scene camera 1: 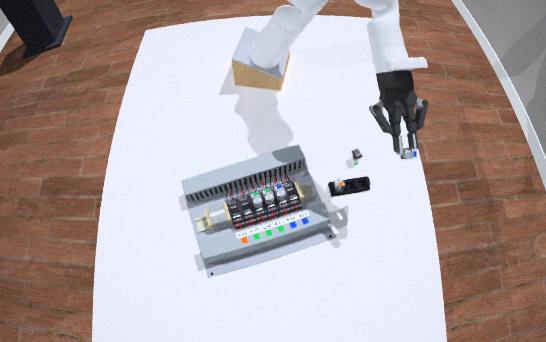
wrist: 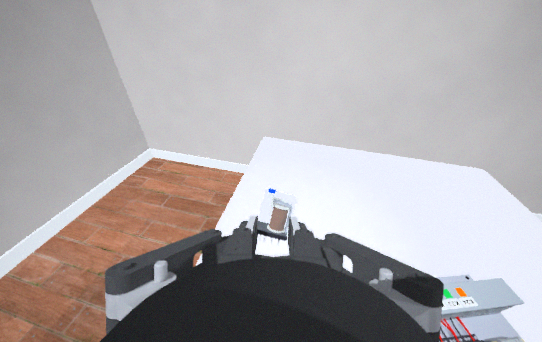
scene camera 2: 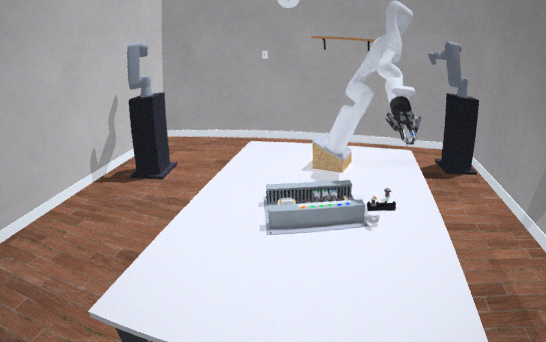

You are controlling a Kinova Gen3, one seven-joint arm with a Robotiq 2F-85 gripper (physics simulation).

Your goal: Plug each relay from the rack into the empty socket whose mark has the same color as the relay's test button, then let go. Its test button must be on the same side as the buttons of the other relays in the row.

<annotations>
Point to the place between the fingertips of my gripper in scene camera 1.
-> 406,153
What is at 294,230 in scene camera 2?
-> A grey panel.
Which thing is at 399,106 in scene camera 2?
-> My gripper.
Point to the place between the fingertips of my gripper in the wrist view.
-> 272,226
</annotations>
